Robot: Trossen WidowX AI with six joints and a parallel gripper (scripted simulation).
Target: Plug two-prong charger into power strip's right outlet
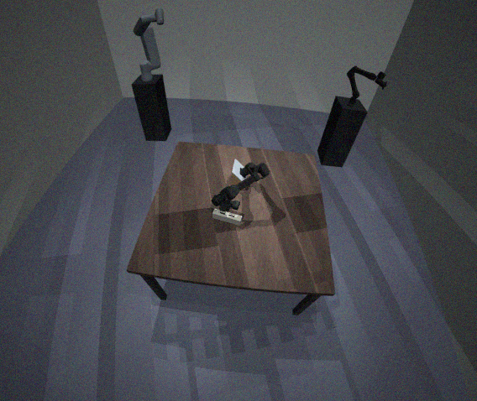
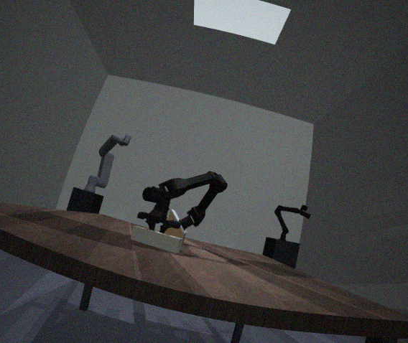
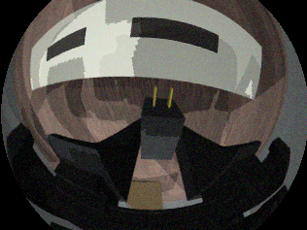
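Now: gripper tip 20 mm short of the dark two-prong charger and 10 mm below it.
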